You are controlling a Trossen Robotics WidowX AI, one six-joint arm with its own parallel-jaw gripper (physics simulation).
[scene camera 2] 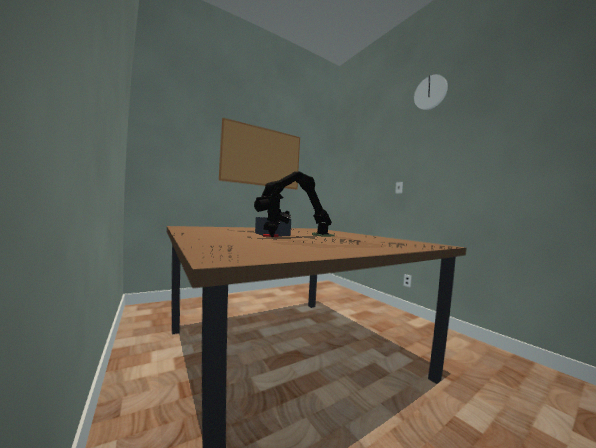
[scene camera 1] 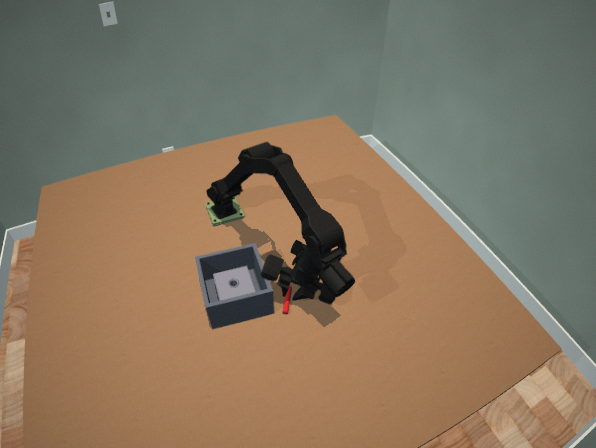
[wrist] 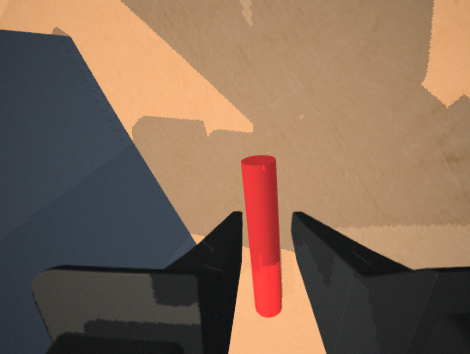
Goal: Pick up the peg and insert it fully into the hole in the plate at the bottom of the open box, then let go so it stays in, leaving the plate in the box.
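Pixels of known places: gripper, fingertip midpoint: point(scene camera 2: 272, 236) point(scene camera 1: 288, 297) point(wrist: 266, 220); arm's base, link origin: point(scene camera 2: 322, 233) point(scene camera 1: 223, 210).
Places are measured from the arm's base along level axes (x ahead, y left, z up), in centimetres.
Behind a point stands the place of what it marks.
The red peg point(scene camera 1: 286, 305) {x 40.8, y -2.7, z 0.1 cm} point(wrist: 261, 200) {x 37.3, y 0.5, z 0.2 cm} lies on the table beside the box's right wall in scene camera 1. The grey-blue open box point(scene camera 1: 242, 313) {x 38.4, y -13.7, z 2.6 cm} point(scene camera 2: 260, 225) {x 38.8, y -12.1, z 4.1 cm} point(wrist: 65, 140) {x 30.1, y -3.3, z 2.1 cm} holds a pale plate point(scene camera 1: 245, 291) {x 34.4, y -10.4, z 4.6 cm} with a round hole point(scene camera 1: 234, 283) {x 29.9, y -11.3, z 3.3 cm} at its middle. My gripper point(scene camera 1: 291, 295) {x 38.4, y -0.5, z -0.7 cm} point(scene camera 2: 272, 235) {x 38.4, y -0.5, z -0.7 cm} point(wrist: 266, 220) {x 38.4, y -0.5, z -0.7 cm} is partly open and holds nothing. In the wrist view its fingertips are on either side of the peg, with a narrow gap to each side. The peg's far end extends past the fingertips. How high the tips are above the table is hard to tell.
The box wall is close beside the left finger in the wrist view. The arm's green base plate point(scene camera 1: 238, 218) {x 5.3, y 2.4, z -0.7 cm} is behind the box on the brown table point(scene camera 1: 150, 370) {x 39.0, y -39.5, z -1.2 cm} point(scene camera 2: 240, 255) {x 78.6, y 39.5, z -1.2 cm}. The arm's shadow falls across the table around the peg.
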